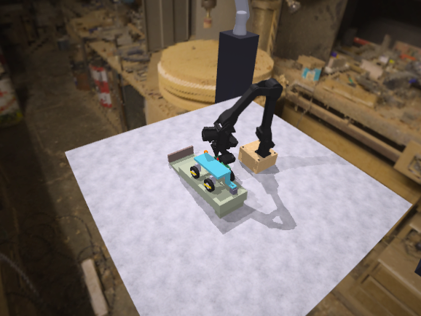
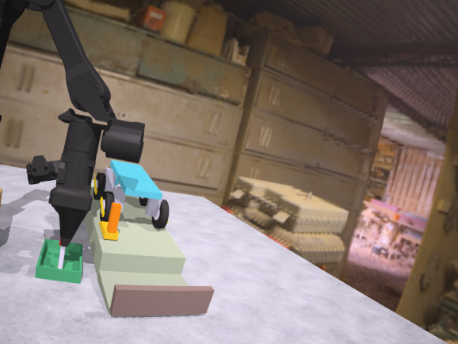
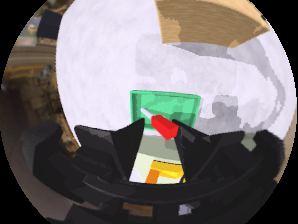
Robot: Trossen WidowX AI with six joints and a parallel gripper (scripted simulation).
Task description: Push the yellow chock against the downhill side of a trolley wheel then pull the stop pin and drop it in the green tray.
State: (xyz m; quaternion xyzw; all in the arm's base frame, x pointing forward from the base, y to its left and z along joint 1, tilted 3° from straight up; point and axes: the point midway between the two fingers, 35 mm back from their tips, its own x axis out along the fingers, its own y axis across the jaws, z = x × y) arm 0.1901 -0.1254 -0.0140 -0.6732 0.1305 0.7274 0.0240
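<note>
Right now the red-headed stop pin is 1 cm to the right of my gripper tip. From my gripper tip the other things lie so: pale green ramp: 14 cm ahead, 10 cm to the left, 1 cm above; then yellow chock: 8 cm ahead, 4 cm above, 1 cm to the left; then green tray: 5 cm below.
</note>
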